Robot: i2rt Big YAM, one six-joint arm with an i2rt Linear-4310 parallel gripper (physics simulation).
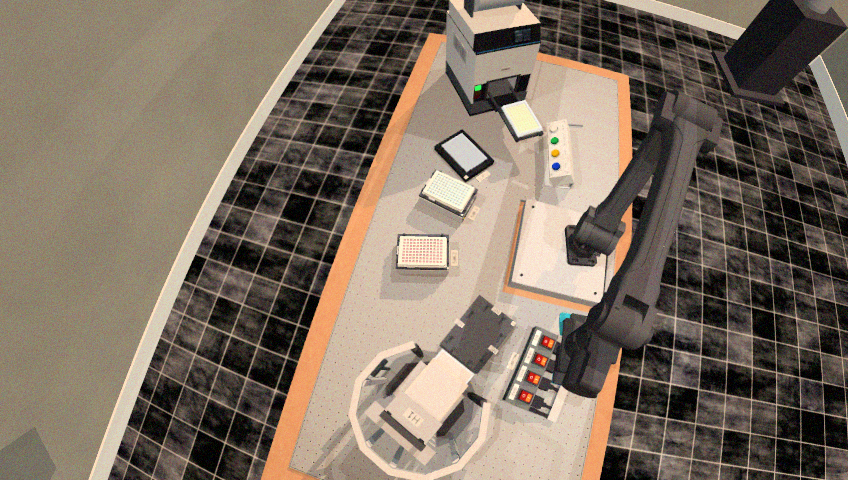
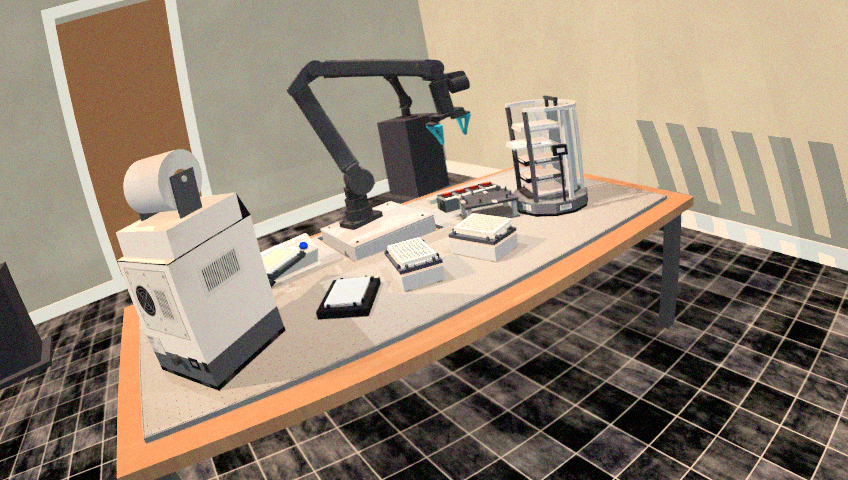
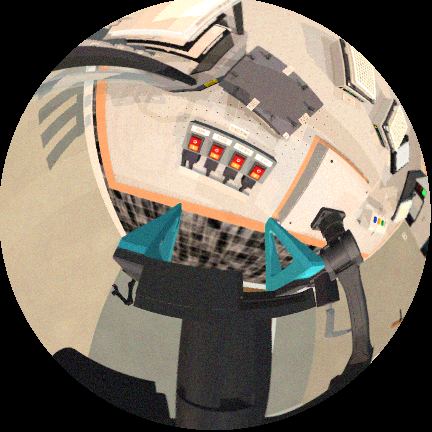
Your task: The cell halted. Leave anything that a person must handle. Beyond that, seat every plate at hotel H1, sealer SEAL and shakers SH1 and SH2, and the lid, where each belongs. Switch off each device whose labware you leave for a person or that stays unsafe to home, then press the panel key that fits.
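Places are measured from the arm's base along level axes (x ahead, y left, z up), in metres.
Pixels of known places: gripper, fingertip midpoint: (image 1: 560, 357) (image 2: 454, 139) (image 3: 226, 214); arm's base at its link origin: (image 1: 579, 246) (image 2: 361, 221) (image 3: 327, 218).
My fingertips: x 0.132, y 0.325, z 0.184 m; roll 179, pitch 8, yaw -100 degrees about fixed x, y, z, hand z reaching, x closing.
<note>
Ahead of a thing's pixels: the offset from my fingertips to its top centre. "spot": to the spot under its first point.
My gripper (image 2: 453, 139) (image 3: 226, 214) is open and empty, high above the bench edge near the power strip @[spot: 0.022 m ahead, 0.042 m left, 0.170 m down] (image 1: 529, 377) (image 3: 227, 155), which has red rocker switches. Hotel H1 @[0.282 m ahead, 0.110 m left, 0.122 m up] (image 2: 531, 160) holds several levels; a white plate @[0.249 m ahead, 0.069 m left, 0.011 m down] (image 2: 522, 143) sticks out on an upper one. The sealer @[0.148 m ahead, 0.962 m right, 0.234 m up] (image 1: 461, 56) (image 2: 208, 297) has a yellow-well plate @[0.040 m ahead, 0.722 m right, 0.106 m down] (image 1: 522, 118) (image 2: 284, 259) on its extended carrier. A red-well plate @[0.317 m ahead, 0.269 m right, 0.145 m down] (image 1: 422, 251) (image 2: 482, 224) and a teal-well plate @[0.259 m ahead, 0.461 m right, 0.153 m down] (image 1: 449, 192) (image 2: 411, 252) sit on the two shakers; their labels are unreadable. A pale flat piece, possibly the lid @[0.217 m ahead, 0.630 m right, 0.195 m down] (image 1: 465, 152) (image 2: 348, 291), lies on a black holder.
The key panel @[0.096 m back, 0.648 m right, 0.139 m down] (image 1: 559, 157) (image 3: 368, 221) has white, green, amber and blue keys and stands beyond the arm's base plate (image 1: 541, 255) (image 3: 335, 185). A dark grey stand (image 1: 479, 333) (image 3: 272, 90) lies between the hotel and the power strip. A green light @[spot: 0.184 m ahead, 0.811 m right, 0.089 m down] (image 1: 477, 88) shows on the sealer.
</note>
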